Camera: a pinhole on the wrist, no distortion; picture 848 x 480 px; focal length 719.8 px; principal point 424.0 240.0 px. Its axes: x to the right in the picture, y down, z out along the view. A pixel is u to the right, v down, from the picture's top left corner.
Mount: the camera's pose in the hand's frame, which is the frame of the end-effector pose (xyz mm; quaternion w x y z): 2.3 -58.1 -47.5 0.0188 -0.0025 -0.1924 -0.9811
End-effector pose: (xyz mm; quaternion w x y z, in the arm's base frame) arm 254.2 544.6 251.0 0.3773 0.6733 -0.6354 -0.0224
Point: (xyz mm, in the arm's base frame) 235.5 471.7 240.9
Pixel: 85.0 130.0
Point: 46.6 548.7 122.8
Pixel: 675.3 80.0
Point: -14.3 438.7 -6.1
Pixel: 550.2 288.7
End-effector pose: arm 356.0 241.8 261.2 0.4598 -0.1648 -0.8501 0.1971
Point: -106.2 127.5 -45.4
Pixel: 470.6 449.9
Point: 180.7 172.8 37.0
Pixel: 649.6 313.6
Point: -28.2 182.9 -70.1
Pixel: 511.7 348.8
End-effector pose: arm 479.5 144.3 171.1 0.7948 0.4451 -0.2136 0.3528
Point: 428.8 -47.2 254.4
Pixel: 567.0 309.3
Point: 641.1 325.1 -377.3
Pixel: behind the camera
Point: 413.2 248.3 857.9
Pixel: outside the picture
